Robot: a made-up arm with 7 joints. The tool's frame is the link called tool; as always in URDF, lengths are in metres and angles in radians. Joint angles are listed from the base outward. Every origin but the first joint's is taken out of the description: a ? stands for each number. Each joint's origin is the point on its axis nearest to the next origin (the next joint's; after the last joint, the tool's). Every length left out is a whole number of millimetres.
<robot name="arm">
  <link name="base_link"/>
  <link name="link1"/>
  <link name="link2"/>
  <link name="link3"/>
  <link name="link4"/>
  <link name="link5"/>
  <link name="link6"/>
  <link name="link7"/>
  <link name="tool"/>
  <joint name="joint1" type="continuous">
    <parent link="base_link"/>
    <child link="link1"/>
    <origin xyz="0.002 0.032 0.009" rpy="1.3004 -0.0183 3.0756"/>
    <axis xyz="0 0 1"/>
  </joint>
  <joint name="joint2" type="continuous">
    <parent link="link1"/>
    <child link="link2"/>
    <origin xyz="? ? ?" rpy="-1.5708 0 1.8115"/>
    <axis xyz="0 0 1"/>
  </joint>
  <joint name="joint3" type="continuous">
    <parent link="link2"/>
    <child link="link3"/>
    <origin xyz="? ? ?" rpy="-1.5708 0 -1.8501"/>
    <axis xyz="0 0 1"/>
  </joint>
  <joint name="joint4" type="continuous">
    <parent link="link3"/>
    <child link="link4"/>
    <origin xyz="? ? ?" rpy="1.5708 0 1.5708"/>
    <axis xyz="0 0 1"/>
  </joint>
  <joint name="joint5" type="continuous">
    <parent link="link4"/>
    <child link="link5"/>
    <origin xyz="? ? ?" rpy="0 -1.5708 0"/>
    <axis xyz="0 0 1"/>
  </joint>
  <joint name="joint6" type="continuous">
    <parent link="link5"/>
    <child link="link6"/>
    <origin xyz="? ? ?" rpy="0 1.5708 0"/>
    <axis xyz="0 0 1"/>
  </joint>
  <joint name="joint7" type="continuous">
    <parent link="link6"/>
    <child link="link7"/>
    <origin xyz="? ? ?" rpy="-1.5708 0 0"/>
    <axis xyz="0 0 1"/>
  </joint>
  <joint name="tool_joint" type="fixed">
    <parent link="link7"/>
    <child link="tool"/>
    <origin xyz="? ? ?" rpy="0 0 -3.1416"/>
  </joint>
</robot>
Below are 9 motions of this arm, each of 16 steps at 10 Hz.
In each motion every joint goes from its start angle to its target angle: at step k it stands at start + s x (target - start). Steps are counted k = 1, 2, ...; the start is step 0. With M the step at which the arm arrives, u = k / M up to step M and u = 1 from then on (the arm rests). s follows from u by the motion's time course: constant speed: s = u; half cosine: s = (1 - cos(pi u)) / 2; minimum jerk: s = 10 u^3 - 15 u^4 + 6 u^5.
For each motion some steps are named. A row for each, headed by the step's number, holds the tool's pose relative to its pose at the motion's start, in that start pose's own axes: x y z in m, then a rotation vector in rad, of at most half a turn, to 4 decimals.
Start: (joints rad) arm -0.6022 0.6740 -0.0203 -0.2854 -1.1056 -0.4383 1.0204
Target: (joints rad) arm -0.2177 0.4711 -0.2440 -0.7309 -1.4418 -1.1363 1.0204
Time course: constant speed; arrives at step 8
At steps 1, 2, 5, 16:
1: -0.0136 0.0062 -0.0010 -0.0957 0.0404 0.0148
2: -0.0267 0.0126 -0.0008 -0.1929 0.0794 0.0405
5: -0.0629 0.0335 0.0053 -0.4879 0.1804 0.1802
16: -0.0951 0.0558 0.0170 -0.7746 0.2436 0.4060

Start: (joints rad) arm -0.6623 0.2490 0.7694 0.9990 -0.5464 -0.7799 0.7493
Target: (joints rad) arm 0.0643 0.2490 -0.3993 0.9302 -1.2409 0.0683 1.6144
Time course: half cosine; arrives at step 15
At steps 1, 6, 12, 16:
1: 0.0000 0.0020 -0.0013 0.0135 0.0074 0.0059
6: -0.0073 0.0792 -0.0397 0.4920 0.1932 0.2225
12: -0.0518 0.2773 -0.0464 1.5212 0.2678 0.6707
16: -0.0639 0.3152 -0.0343 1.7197 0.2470 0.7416

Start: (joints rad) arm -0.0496 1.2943 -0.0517 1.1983 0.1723 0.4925 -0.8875
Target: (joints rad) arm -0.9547 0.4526 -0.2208 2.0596 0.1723 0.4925 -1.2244
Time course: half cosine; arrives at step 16
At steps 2, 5, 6, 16:
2: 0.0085 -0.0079 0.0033 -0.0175 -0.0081 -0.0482
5: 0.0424 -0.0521 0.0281 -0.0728 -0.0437 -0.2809
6: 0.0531 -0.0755 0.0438 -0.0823 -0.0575 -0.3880
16: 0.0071 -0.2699 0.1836 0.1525 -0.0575 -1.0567

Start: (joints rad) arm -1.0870 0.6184 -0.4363 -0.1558 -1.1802 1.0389 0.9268
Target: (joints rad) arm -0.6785 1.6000 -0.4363 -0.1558 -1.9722 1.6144 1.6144
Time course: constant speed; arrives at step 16
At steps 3, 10, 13, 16:
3: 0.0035 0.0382 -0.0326 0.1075 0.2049 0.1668
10: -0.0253 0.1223 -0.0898 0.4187 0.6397 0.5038
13: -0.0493 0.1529 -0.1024 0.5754 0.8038 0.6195
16: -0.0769 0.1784 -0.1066 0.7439 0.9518 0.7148

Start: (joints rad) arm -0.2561 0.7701 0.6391 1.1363 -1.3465 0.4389 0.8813
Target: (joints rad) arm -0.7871 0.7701 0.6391 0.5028 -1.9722 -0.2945 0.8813
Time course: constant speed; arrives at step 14
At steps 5, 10, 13, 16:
5: -0.0952 -0.0696 0.0167 -0.3416 0.0084 -0.4541
10: -0.1981 -0.0952 0.0349 -0.6880 0.1595 -0.8497
13: -0.2556 -0.0924 0.0451 -0.8787 0.3183 -1.0502
16: -0.2735 -0.0890 0.0482 -0.9369 0.3821 -1.1099

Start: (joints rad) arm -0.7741 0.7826 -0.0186 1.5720 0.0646 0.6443 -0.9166
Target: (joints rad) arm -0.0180 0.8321 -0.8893 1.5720 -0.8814 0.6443 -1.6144
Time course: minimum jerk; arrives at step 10
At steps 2, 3, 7, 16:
2: 0.0050 0.0071 -0.0141 -0.0230 0.0337 -0.0304
3: 0.0126 0.0193 -0.0405 -0.0679 0.0923 -0.0851
7: 0.0108 0.0758 -0.2220 -0.4455 0.3802 -0.4038
16: -0.0027 0.0829 -0.2657 -0.5560 0.4242 -0.4693

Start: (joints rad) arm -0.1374 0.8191 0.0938 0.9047 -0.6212 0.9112 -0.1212
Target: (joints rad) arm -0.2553 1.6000 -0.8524 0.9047 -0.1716 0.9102 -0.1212
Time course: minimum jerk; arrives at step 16
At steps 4, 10, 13, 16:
4: -0.0138 0.0164 0.0116 0.1057 -0.0026 0.1313
10: -0.1272 0.1164 0.0589 0.6117 0.1165 0.9775
13: -0.1812 0.1497 0.0640 0.7410 0.2365 1.2866
16: -0.1936 0.1563 0.0641 0.7650 0.2689 1.3512

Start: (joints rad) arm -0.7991 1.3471 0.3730 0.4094 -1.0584 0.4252 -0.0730
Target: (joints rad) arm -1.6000 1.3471 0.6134 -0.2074 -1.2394 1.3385 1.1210
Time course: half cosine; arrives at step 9
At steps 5, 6, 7, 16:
5: -0.0595 -0.0737 0.1291 -0.1237 -0.1604 0.2923
6: -0.0924 -0.0850 0.1543 -0.1260 -0.2213 0.3955
7: -0.1219 -0.0914 0.1693 -0.1258 -0.2812 0.4937
16: -0.1488 -0.0951 0.1780 -0.1277 -0.3416 0.5922

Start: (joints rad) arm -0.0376 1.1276 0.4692 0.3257 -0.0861 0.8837 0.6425
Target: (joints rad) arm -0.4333 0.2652 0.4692 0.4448 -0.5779 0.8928 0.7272
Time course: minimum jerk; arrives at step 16
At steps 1, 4, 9, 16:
1: -0.0002 -0.0005 -0.0002 -0.0013 0.0017 -0.0022
4: -0.0131 -0.0234 -0.0082 -0.0583 0.0795 -0.1051
9: -0.1207 -0.1260 -0.0096 -0.3174 0.4390 -0.6567
16: -0.2355 -0.1657 0.0260 -0.4537 0.6720 -1.1033

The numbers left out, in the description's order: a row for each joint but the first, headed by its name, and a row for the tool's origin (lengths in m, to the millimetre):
joint2: 0.003 -0.011 0
joint3: -0.196 0.049 0
joint4: 0.002 -0.017 0
joint5: -0.174 -0.012 0
joint6: 0 0 0
joint7: -0.061 0 0
tool: 0 0 0

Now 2 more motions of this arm.
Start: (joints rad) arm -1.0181 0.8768 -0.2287 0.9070 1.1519 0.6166 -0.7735
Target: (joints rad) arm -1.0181 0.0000 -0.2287 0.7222 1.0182 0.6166 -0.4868
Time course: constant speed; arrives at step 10
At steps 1, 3, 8, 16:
1: -0.0087 -0.0145 0.0312 0.0103 -0.0959 -0.0039
3: -0.0350 -0.0441 0.0896 0.0197 -0.2878 -0.0159
8: -0.1444 -0.1145 0.2018 -0.0194 -0.7600 -0.0777
16: -0.2014 -0.1383 0.2299 -0.0588 -0.9421 -0.1182

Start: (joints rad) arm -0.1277 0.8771 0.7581 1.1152 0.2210 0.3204 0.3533
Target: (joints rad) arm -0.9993 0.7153 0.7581 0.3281 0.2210 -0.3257 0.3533
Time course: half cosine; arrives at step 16
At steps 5, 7, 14, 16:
5: -0.0314 -0.0094 0.0955 -0.2922 -0.3378 -0.0428
7: -0.0683 0.0045 0.1652 -0.5431 -0.6018 -0.0463
14: -0.2095 0.1370 0.2816 -1.3789 -1.3348 0.1545
16: -0.2188 0.1484 0.2827 -1.4377 -1.3779 0.1820

